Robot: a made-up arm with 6 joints.
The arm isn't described. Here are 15 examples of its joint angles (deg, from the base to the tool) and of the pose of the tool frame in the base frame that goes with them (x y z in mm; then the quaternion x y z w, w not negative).
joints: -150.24 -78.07 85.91 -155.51 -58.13 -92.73
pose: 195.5 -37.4 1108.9 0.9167 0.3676 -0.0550 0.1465
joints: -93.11 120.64 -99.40 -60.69 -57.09 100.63
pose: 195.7 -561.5 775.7 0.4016 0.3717 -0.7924 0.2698
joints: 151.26 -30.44 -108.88 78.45 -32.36 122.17
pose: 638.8 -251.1 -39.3 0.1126 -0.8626 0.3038 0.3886
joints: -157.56 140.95 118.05 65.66 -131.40 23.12
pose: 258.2 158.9 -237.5 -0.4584 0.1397 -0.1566 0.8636
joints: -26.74 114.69 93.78 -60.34 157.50 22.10
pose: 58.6 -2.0 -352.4 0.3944 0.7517 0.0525 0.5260
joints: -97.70 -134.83 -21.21 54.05 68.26 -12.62
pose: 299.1 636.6 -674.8 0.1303 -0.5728 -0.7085 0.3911
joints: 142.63 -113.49 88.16 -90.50 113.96 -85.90
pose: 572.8 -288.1 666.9 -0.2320 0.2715 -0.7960 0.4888
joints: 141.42 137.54 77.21 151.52 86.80 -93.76
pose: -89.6 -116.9 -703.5 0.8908 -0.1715 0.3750 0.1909
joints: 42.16 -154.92 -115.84 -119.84 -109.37 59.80
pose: 224.0 450.4 -194.5 -0.6140 0.0872 -0.3022 0.7239
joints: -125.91 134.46 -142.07 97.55 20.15 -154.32
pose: -34.9 -200.5 847.1 -0.3927 0.6134 0.6281 0.2738
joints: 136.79 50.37 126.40 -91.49 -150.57 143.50
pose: -315.1 185.8 -8.9 0.6438 0.5421 -0.0964 0.5314
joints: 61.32 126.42 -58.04 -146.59 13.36 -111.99
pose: 488.7 1034.2 376.5 -0.4065 0.8694 0.2771 0.0469
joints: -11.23 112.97 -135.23 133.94 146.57 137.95
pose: 98.6 163.9 599.1 0.4055 -0.6657 0.3812 0.4971
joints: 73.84 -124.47 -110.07 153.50 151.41 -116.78
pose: -68.3 223.5 -215.8 -0.3894 0.4510 0.4959 0.6317
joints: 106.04 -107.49 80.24 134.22 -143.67 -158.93
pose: 131.4 -519.4 651.7 0.5180 -0.7240 0.4541 0.0349
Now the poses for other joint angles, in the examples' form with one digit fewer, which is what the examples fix.
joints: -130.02 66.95 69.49 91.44 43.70 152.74
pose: -508 -823 -216 0.012 -0.239 0.789 0.566
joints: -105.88 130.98 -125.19 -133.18 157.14 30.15
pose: -108 -297 538 -0.677 0.283 -0.664 0.148
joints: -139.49 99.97 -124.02 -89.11 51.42 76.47
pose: -101 -4 963 0.790 -0.536 -0.284 0.095
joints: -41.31 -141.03 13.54 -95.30 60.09 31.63
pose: -717 533 -513 0.770 0.038 0.406 0.491
